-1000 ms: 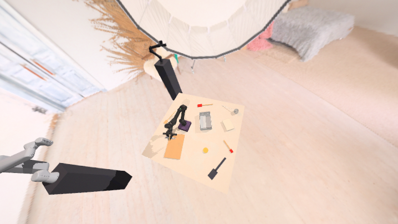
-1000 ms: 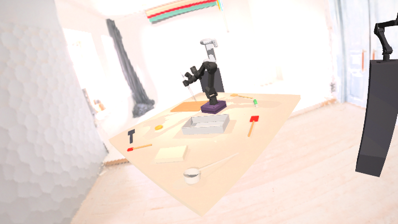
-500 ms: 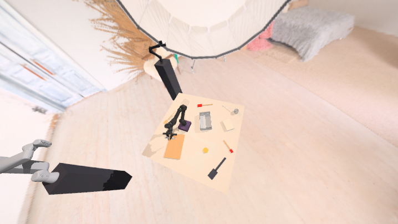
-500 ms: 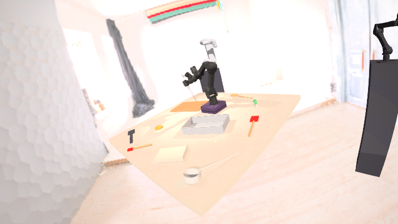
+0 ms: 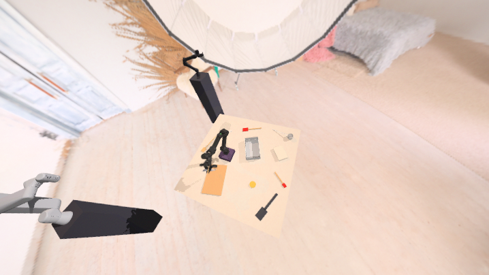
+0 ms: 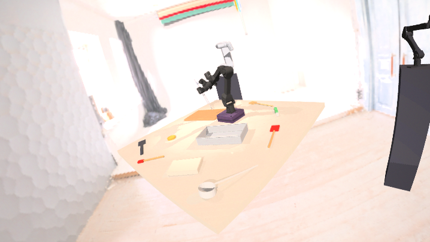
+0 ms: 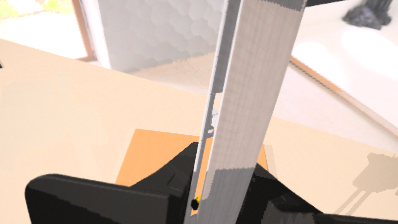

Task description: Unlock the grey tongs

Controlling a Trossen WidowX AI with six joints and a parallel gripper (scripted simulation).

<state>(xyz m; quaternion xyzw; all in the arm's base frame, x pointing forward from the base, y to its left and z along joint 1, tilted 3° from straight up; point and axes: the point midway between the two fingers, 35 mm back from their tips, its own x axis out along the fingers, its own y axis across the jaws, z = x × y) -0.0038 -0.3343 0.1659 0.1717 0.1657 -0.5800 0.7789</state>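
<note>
My gripper tip is now 10 mm to the right of the wooden board and 220 mm above it. Also, from my gripper tip: black spatula 670 mm ahead, 40 mm to the right, 220 mm below; then grey roasting tin 280 mm ahead, 540 mm to the left, 200 mm below; then yellow disc 450 mm ahead, 120 mm to the left, 220 mm below.
</note>
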